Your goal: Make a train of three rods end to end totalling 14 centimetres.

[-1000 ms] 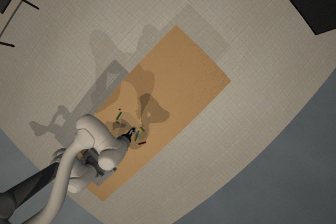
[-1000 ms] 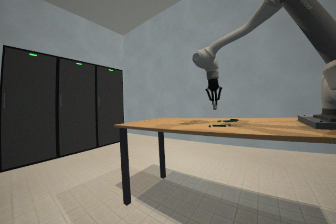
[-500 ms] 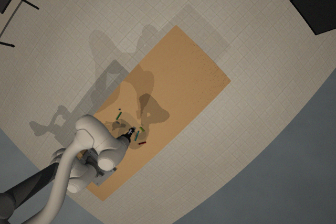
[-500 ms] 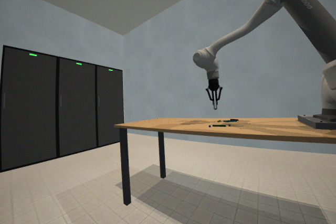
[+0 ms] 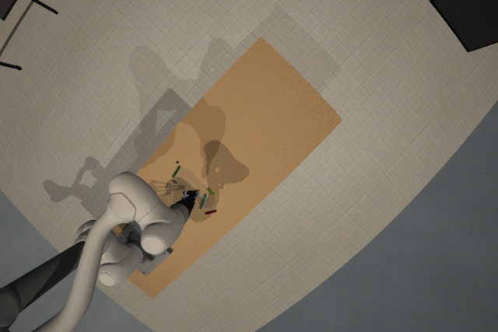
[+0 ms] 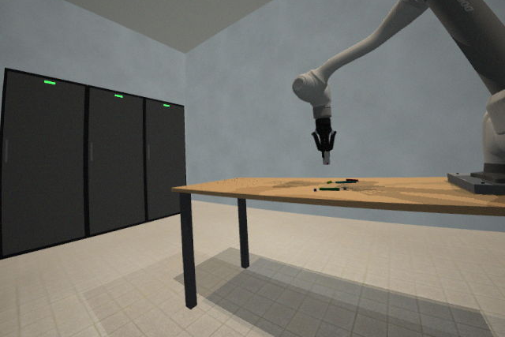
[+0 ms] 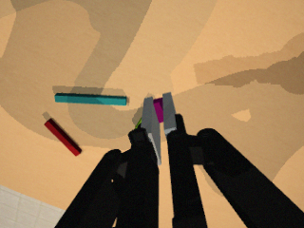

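Right now my hand is 130 mm above the turquoise rod, 80 mm past it and 60 mm to the left of it. Round my hand: grey rod (150 mm to the left, 130 mm below, 90 mm behind); magenta rod (30 mm below); lime rod (130 mm below, 60 mm to the right).
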